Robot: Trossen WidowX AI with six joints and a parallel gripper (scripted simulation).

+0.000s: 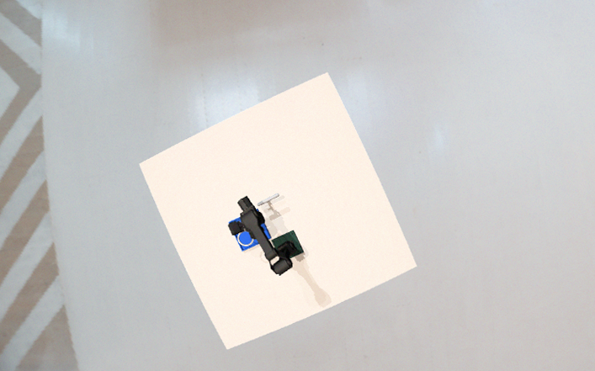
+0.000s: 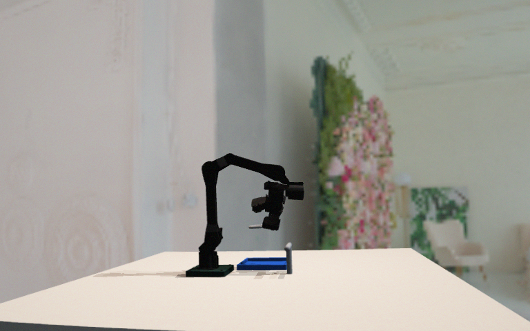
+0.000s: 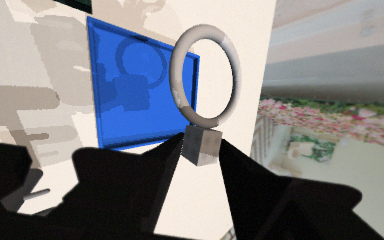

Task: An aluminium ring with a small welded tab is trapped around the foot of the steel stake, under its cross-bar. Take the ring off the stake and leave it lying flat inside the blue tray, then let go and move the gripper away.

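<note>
Right now the aluminium ring is 5 cm behind my gripper tip. Also, from my gripper tip: blue tray (4 cm behind, 1 cm to the left, 15 cm below).
</note>
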